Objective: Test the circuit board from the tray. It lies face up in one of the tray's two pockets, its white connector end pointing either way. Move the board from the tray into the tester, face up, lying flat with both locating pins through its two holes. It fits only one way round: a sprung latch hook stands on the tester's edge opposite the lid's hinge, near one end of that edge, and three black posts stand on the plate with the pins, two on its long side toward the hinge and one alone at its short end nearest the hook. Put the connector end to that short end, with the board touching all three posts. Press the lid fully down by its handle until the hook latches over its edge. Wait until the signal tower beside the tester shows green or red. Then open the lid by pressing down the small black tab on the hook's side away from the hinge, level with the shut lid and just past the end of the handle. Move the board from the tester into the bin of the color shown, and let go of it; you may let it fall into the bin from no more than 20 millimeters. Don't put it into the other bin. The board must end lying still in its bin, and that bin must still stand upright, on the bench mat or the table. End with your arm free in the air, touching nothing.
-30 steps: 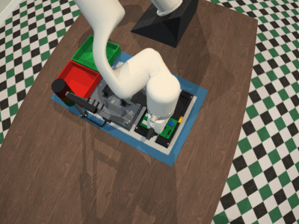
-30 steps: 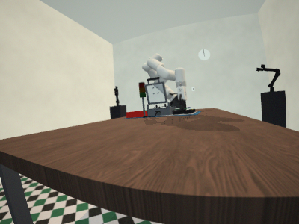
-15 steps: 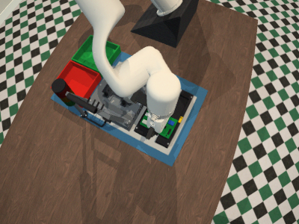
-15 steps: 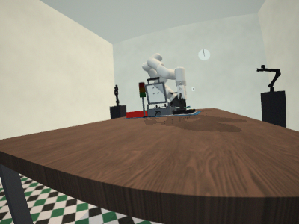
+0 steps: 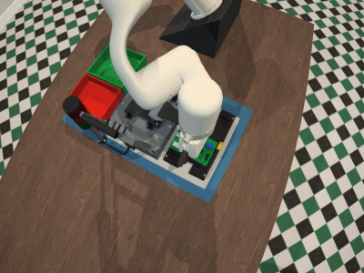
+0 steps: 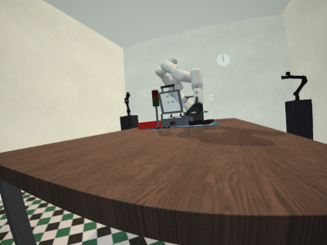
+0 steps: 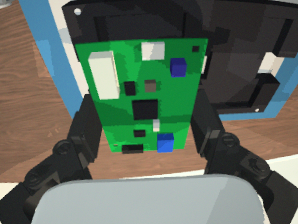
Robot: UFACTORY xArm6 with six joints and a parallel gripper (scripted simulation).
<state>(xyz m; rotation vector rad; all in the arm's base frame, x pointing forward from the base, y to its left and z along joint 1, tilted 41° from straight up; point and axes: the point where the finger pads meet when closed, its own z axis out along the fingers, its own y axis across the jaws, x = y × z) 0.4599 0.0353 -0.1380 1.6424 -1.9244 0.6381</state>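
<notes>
Right now my hand is 5 cm past the black nest, 16 cm to the left of it and 2 cm above it. Also, from my hand: green circuit board (right at my hand); then clear lid (6 cm ahead, 18 cm to the right, 10 cm above); then latch hook (11 cm behind, 10 cm to the right).
</notes>
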